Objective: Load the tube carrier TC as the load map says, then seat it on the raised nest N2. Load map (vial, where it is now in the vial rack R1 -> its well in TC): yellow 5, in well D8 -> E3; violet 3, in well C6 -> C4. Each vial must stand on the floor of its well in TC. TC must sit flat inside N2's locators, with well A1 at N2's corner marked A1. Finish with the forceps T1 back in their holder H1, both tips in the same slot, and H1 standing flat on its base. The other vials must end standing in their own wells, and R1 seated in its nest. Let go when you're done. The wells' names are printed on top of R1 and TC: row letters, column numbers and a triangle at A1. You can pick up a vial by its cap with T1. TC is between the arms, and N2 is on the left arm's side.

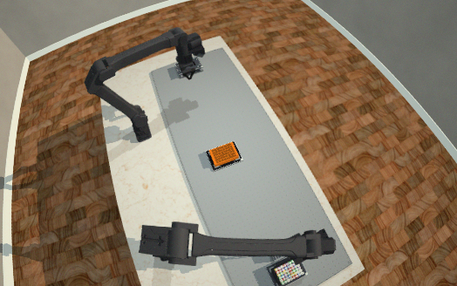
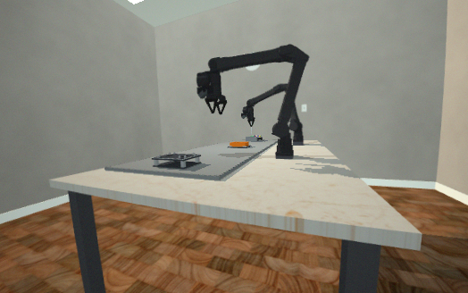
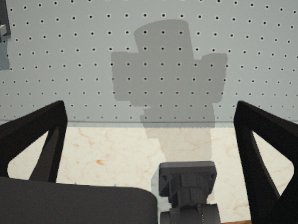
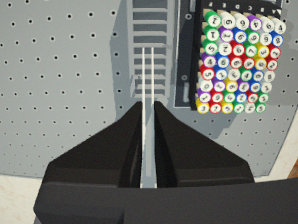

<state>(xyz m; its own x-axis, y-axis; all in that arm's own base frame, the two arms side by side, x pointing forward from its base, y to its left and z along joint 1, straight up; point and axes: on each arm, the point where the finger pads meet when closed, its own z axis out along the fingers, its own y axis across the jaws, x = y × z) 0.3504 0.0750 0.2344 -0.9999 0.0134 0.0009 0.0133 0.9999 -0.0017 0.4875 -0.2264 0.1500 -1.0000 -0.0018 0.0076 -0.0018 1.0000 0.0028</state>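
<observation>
The slotted grey holder lies 15 cm below my right hand.
</observation>
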